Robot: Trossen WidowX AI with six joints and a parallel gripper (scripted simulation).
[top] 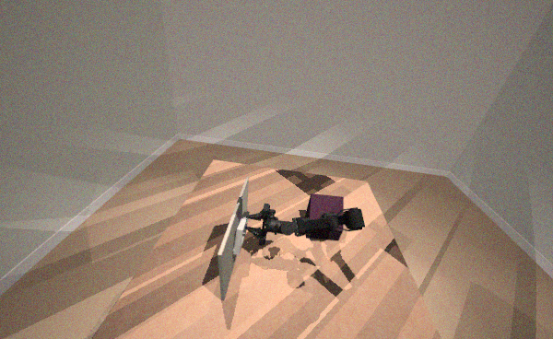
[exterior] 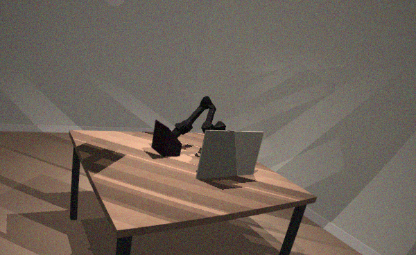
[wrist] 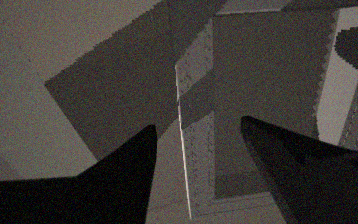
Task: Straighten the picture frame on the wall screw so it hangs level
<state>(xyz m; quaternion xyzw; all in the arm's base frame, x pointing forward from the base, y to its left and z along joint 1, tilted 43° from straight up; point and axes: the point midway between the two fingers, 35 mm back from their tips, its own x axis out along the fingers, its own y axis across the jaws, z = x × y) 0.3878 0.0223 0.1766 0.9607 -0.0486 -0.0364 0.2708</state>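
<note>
The picture frame lies 5 cm below my gripper tip, 2 cm ahead of it and 1 cm to the left of it. From my gripper tip the other things lie so: grey wall panel: 6 cm below, 3 cm ahead, 1 cm to the left.
</note>
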